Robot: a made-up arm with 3 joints.
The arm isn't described. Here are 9 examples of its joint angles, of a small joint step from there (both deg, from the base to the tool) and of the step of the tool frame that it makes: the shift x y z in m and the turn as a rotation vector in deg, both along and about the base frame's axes.
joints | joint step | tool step
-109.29 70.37 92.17 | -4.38 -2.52 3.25 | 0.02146 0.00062 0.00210 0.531 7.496 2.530
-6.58 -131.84 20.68 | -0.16 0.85 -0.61 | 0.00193 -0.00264 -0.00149 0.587 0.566 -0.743
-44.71 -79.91 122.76 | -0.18 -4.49 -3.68 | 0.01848 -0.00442 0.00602 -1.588 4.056 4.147
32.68 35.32 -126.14 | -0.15 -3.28 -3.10 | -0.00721 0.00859 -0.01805 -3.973 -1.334 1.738
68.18 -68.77 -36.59 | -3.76 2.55 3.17 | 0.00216 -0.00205 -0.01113 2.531 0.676 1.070
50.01 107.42 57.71 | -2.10 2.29 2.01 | -0.01306 0.00452 -0.00133 1.824 3.904 1.731
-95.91 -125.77 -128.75 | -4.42 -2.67 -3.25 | 0.01666 -0.00972 0.02438 -0.599 7.088 3.281
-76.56 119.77 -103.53 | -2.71 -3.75 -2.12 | -0.00085 0.01585 -0.00553 -0.464 0.998 3.989
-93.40 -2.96 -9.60 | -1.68 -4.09 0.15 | -0.00158 -0.00378 0.00318 1.474 1.860 3.809
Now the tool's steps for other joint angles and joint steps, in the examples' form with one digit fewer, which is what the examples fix.
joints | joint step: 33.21 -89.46 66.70 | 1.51 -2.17 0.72
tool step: -0.0053 0.0049 -0.0009 -2.11 -2.12 -0.54
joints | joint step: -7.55 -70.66 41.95 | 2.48 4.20 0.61
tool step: -0.0085 -0.0085 -0.0011 3.70 -3.26 -1.98
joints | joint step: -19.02 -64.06 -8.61 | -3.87 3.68 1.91
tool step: -0.0130 -0.0045 -0.0098 2.26 1.98 -2.99
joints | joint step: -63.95 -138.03 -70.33 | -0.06 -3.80 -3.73
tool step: 0.0021 -0.0145 0.0074 -3.36 2.57 3.42
